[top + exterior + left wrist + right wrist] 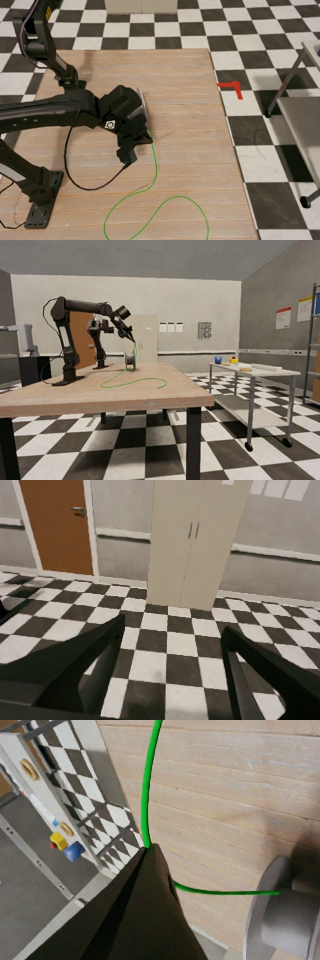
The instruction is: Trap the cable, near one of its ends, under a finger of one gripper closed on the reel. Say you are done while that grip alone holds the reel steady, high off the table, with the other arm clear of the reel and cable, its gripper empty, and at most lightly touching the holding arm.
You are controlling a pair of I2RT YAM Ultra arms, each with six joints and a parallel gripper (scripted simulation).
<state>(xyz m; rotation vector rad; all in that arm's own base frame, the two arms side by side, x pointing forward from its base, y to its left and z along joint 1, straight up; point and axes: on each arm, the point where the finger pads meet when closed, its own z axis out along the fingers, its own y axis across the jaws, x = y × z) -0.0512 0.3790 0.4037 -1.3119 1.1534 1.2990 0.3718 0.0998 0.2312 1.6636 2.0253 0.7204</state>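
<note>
Now: left hand 31 cm short of the grey reel, 55 cm to the left of it and 31 cm above it.
</note>
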